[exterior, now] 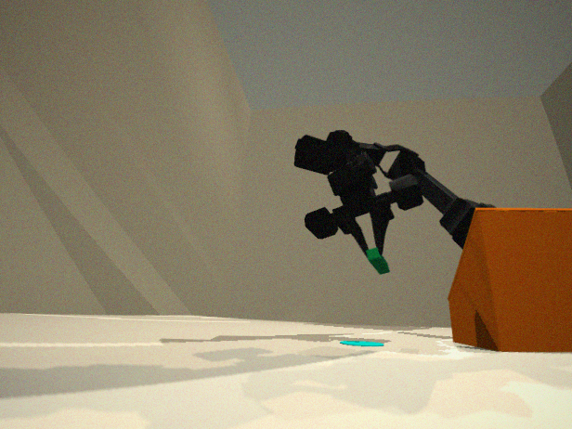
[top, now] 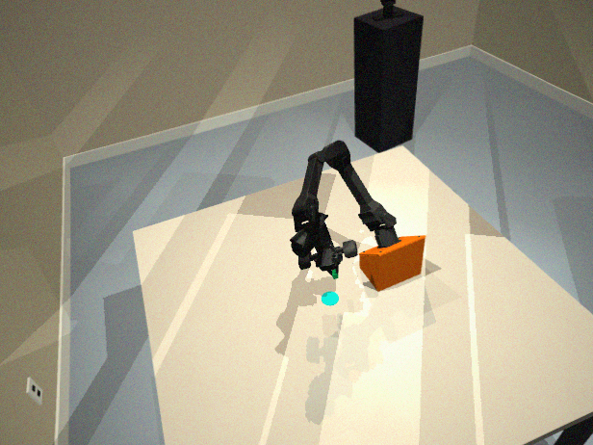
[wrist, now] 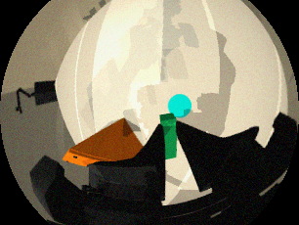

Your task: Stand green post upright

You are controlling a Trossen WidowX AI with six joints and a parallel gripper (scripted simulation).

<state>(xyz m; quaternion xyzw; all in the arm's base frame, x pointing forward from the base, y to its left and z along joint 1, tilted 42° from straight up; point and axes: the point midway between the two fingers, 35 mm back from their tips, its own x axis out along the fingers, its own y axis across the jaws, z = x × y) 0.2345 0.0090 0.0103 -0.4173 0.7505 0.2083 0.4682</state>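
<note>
The cyan circle lies 20 mm ahead of my gripper tip, 10 mm to the right of it and 120 mm below it. The rest, counted from my gripper tip: green post: 10 mm behind, 20 mm to the right, 10 mm below.
</note>
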